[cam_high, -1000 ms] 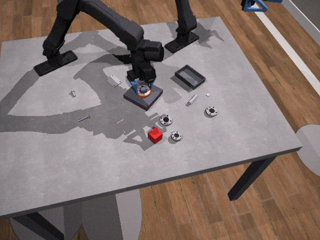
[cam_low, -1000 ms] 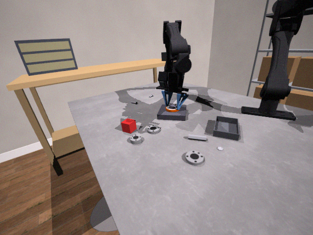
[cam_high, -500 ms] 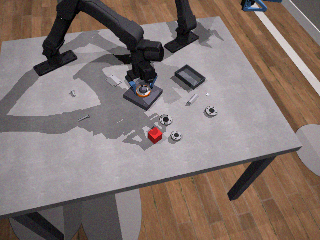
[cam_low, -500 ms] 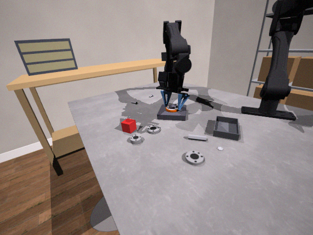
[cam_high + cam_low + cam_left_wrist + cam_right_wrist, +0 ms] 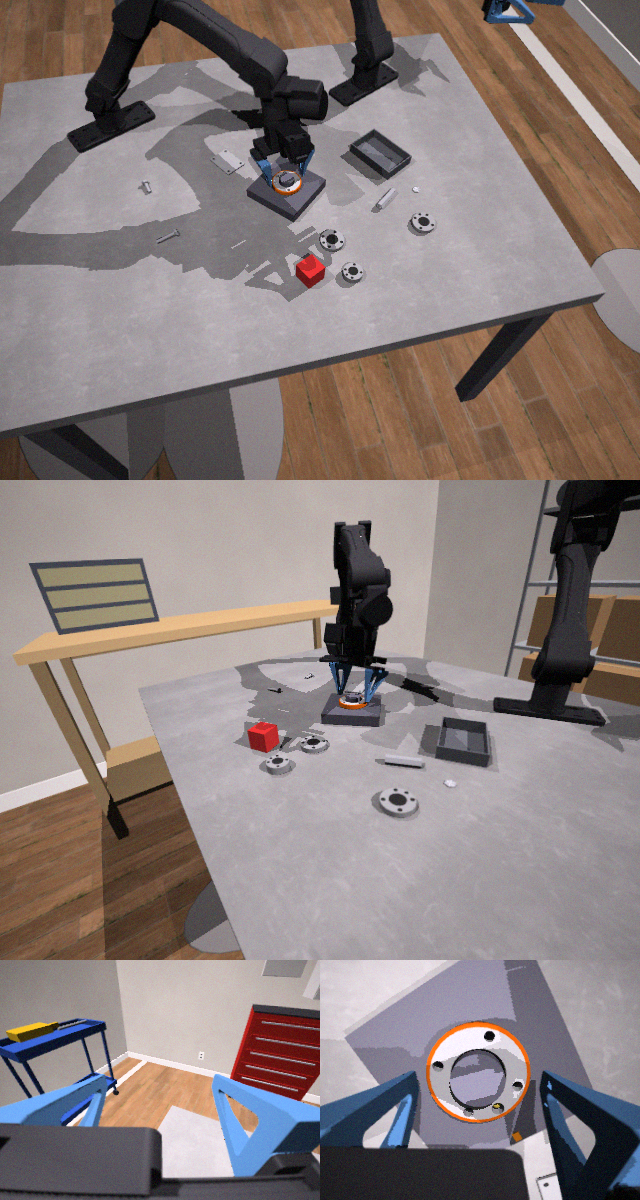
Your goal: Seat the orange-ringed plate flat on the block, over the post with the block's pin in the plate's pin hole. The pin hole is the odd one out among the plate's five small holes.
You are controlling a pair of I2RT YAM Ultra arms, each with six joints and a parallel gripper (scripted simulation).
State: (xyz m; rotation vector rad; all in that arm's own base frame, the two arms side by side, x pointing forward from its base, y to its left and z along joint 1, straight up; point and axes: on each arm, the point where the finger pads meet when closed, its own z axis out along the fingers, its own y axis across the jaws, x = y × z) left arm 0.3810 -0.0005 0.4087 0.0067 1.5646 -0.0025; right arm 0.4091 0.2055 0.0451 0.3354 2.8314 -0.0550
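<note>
My right gripper is now 2 cm to the left of the dark block, 2 cm past it and 2 cm above it. Round my right hand: dark tray 24 cm to the left, 4 cm below, 4 cm behind; red cube 23 cm ahead, 3 cm below, 1 cm to the right; bolt 26 cm to the right, 6 cm ahead, 4 cm below.
</note>
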